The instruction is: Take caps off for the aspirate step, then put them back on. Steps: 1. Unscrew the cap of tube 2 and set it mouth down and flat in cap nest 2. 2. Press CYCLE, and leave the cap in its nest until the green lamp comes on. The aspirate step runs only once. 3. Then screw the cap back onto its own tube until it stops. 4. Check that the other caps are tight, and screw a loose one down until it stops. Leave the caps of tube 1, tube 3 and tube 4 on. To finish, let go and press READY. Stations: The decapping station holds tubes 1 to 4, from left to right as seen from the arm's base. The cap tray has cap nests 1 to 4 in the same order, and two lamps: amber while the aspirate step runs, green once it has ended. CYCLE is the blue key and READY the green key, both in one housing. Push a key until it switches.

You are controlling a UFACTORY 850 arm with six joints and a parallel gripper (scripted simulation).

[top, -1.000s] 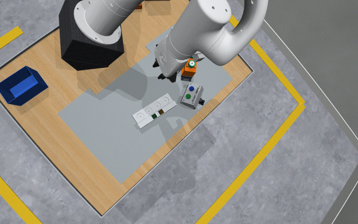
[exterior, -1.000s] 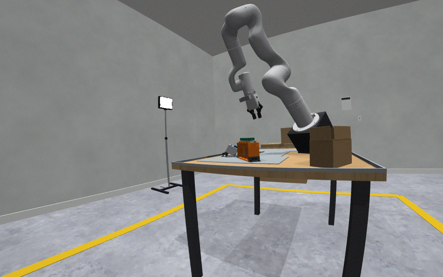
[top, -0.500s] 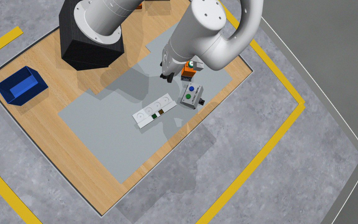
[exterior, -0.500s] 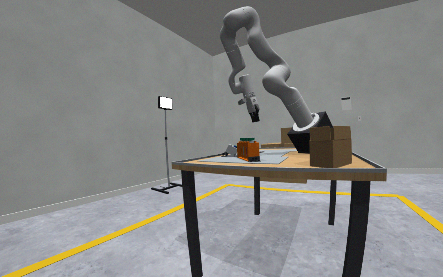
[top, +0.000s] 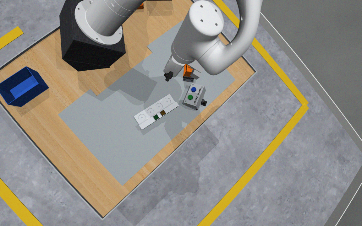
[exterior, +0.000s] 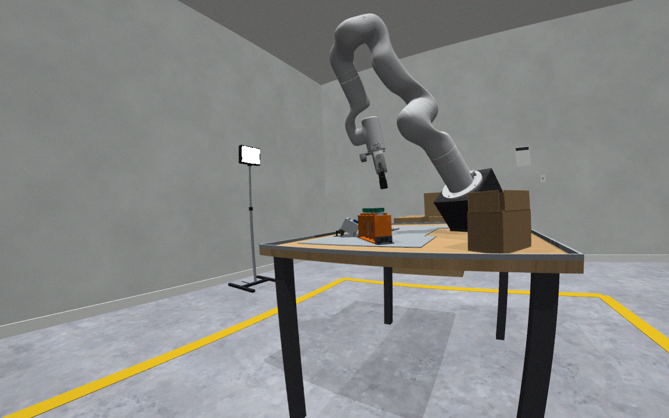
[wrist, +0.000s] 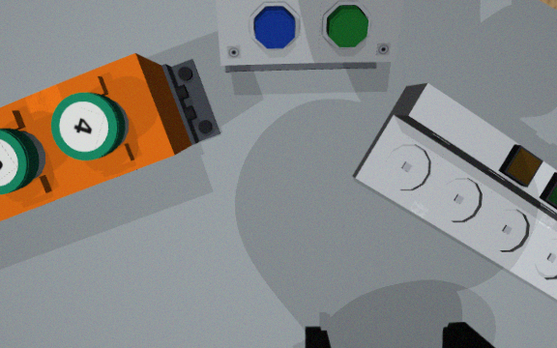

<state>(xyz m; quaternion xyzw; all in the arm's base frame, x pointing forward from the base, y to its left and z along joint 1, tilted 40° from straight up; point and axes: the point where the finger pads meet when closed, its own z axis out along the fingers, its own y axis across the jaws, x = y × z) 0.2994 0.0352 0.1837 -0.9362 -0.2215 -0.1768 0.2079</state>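
The green-rimmed cap lies 80 mm behind my hand, 210 mm to the left of it and 110 mm below it. From my hand the other things lie so: blue cycle key (100 mm ahead, 100 mm to the left, 160 mm below); key housing (120 mm ahead, 80 mm to the left, 180 mm below); green ready key (120 mm ahead, 60 mm to the left, 160 mm below).
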